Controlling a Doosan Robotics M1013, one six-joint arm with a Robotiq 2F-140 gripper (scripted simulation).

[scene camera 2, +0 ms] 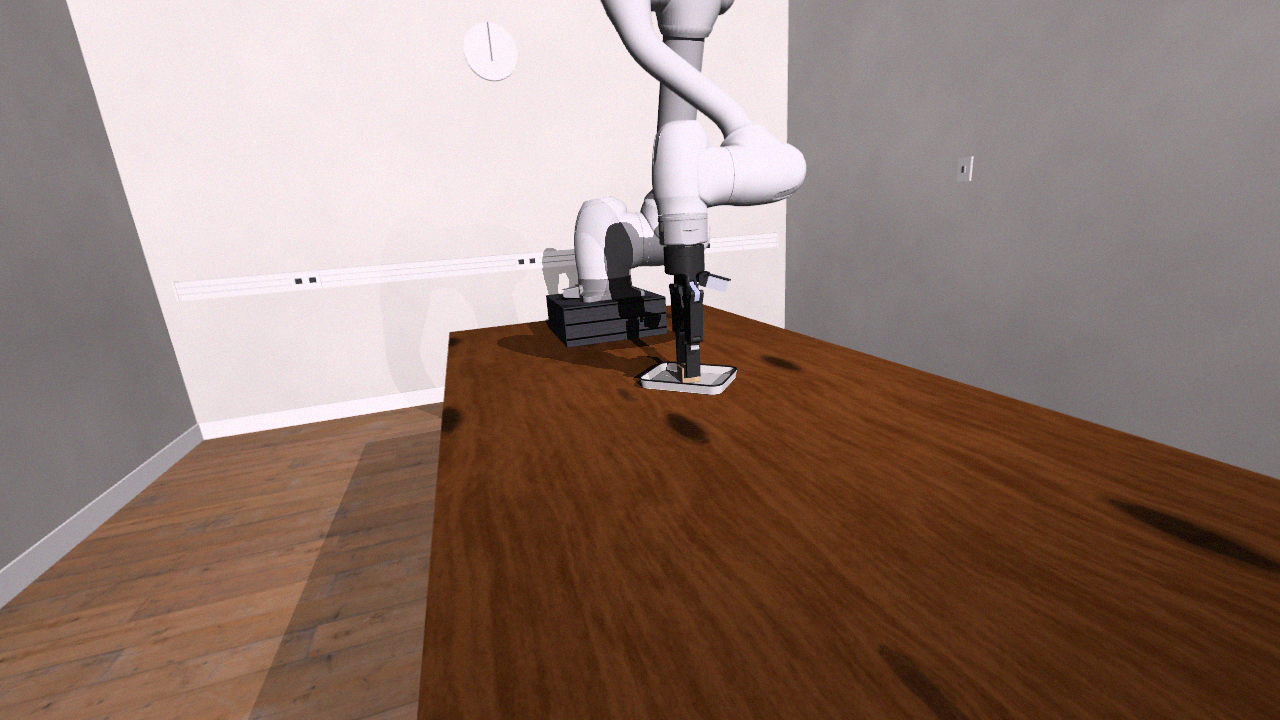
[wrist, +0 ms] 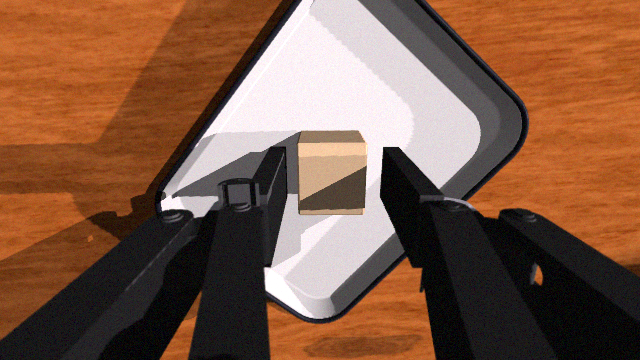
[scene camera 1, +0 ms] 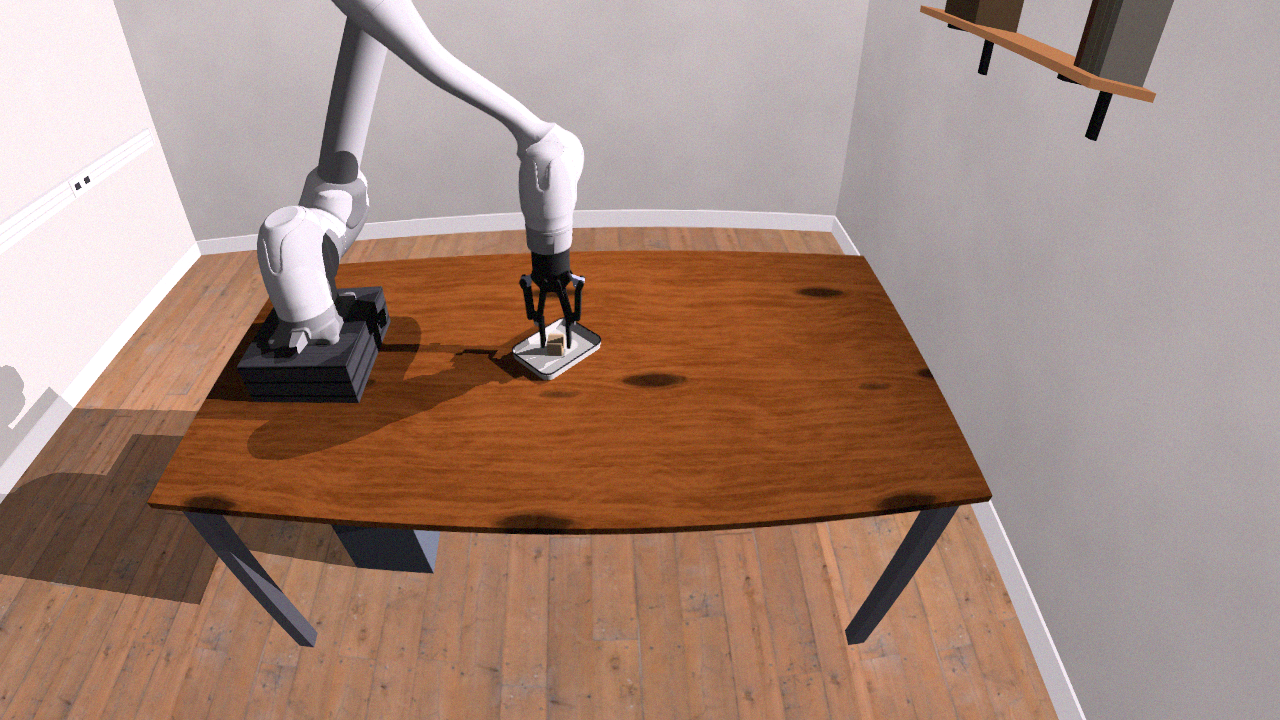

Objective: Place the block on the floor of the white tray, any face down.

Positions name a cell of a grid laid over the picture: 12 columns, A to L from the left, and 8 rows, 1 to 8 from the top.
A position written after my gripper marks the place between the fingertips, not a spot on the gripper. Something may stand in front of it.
Observation:
In view: my gripper (scene camera 2: G5), a tan block (wrist: G4) and a white tray (scene camera 2: G5).
The white tray is seen too in the wrist view (wrist: H2). My gripper also shows in the wrist view (wrist: G4) and in scene camera 1 (scene camera 1: F4).

